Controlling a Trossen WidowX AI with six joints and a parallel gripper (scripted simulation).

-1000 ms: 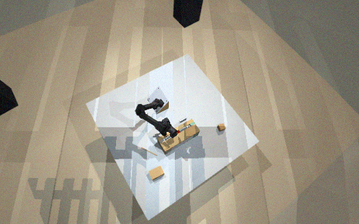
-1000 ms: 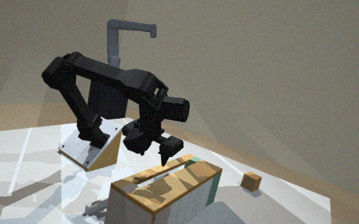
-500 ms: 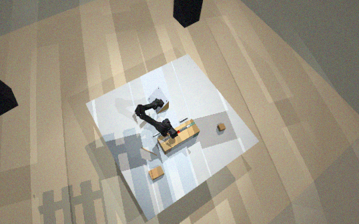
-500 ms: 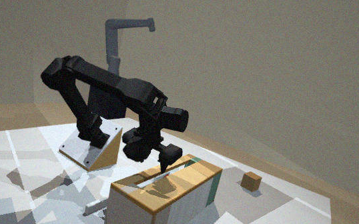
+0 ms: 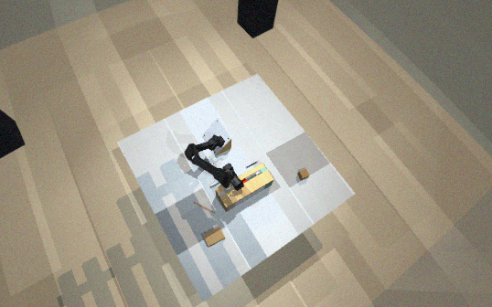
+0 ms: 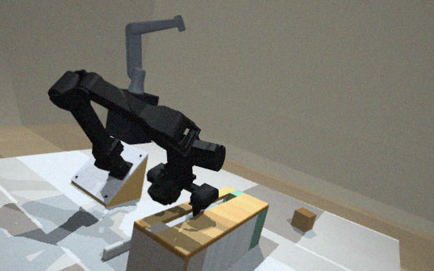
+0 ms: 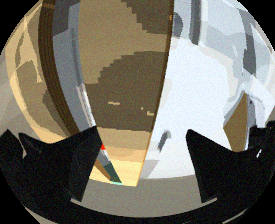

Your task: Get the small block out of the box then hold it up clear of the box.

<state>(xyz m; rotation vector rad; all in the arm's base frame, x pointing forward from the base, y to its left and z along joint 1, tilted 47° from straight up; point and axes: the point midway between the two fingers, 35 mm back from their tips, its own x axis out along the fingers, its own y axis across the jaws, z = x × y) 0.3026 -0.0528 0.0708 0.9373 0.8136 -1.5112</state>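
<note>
Now: the box 4 cm ahead of my gripper tip, 2 cm to the left of it and 4 cm below it. The rest, counted from my gripper tip: flat tan block: 23 cm ahead, 34 cm to the right, 7 cm below; then thin stick: 2 cm ahead, 28 cm to the right, 10 cm below; then red block: 5 cm ahead, 3 cm to the left, 2 cm below.
</note>
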